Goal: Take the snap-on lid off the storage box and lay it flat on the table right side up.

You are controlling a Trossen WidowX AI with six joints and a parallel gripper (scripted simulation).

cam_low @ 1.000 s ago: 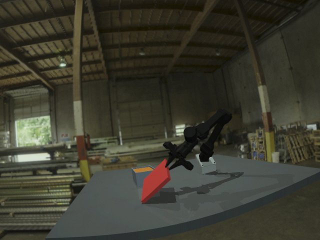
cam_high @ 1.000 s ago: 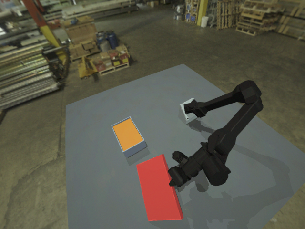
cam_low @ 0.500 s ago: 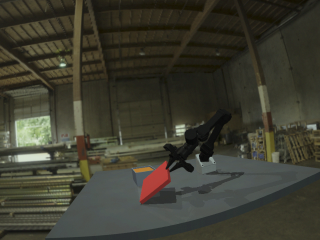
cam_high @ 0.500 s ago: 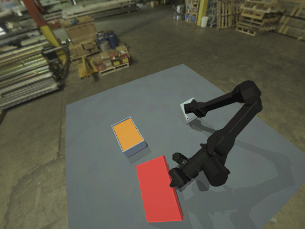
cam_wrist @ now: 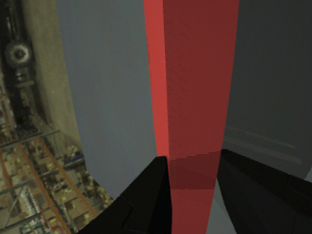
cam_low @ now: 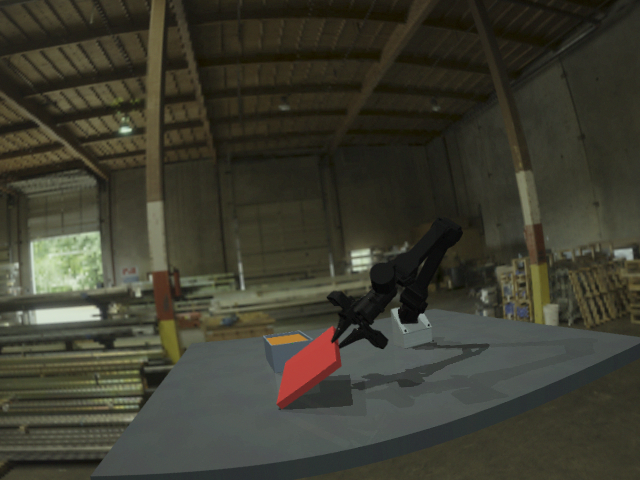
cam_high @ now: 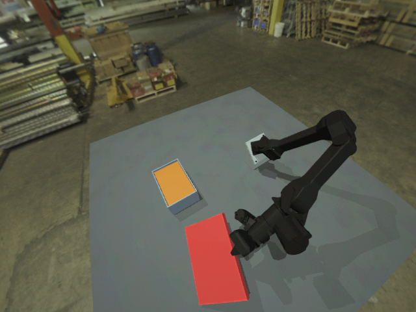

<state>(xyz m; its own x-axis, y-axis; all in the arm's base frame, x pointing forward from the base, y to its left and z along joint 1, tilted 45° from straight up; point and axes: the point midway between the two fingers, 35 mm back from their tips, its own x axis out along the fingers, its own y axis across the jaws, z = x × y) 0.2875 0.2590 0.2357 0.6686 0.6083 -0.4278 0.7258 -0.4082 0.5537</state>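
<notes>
My gripper tip is 7 cm short of the red lid, 4 cm above it and 2 cm to the left of it. Round my gripper tip: storage box 35 cm to the right, 11 cm ahead, 7 cm below.
</notes>
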